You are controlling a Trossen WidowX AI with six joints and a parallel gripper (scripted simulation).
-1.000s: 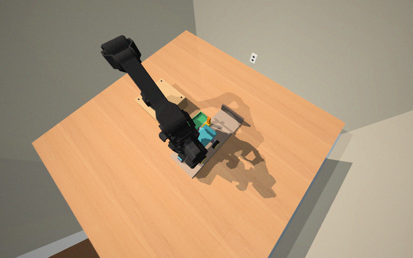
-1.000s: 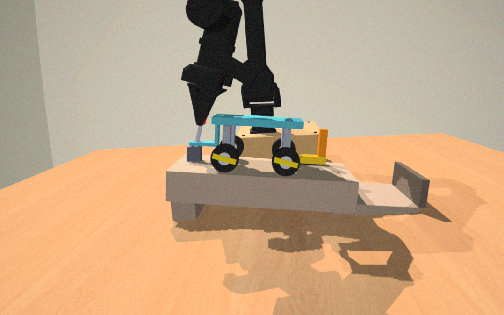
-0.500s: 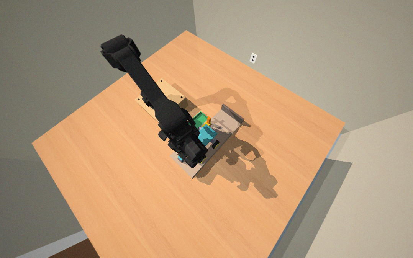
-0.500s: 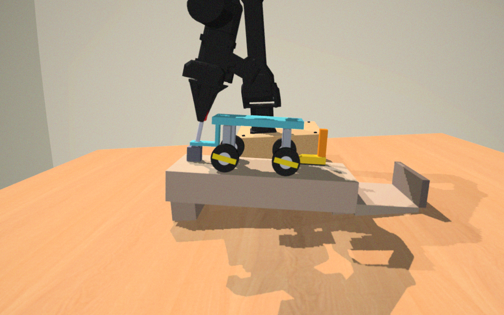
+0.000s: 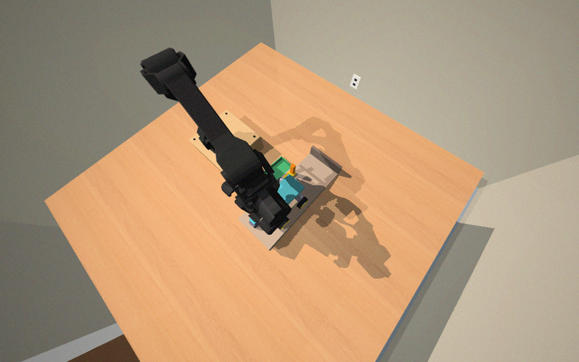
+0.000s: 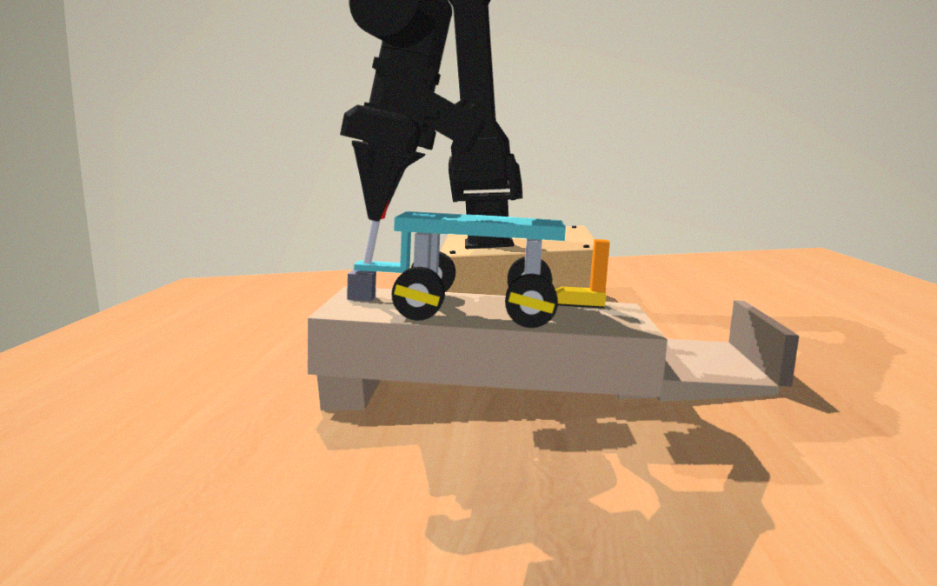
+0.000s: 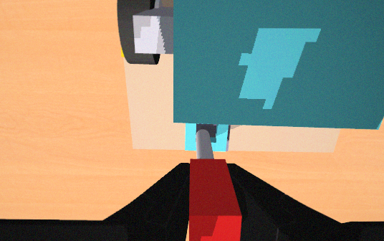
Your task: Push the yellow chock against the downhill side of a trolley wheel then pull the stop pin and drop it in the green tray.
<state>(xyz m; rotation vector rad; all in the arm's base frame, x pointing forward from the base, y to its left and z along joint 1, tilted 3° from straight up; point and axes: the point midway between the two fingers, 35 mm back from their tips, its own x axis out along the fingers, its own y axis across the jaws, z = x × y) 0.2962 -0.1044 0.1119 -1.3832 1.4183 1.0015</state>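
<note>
The green tray lies 9 cm behind my gripper tip, 20 cm to the left of it and 17 cm below it. Round my gripper tip: red-headed stop pin: right at my gripper tip; ramp: 3 cm ahead, 10 cm to the left, 11 cm below; trolley: 3 cm ahead, 9 cm to the left, 5 cm below.
</note>
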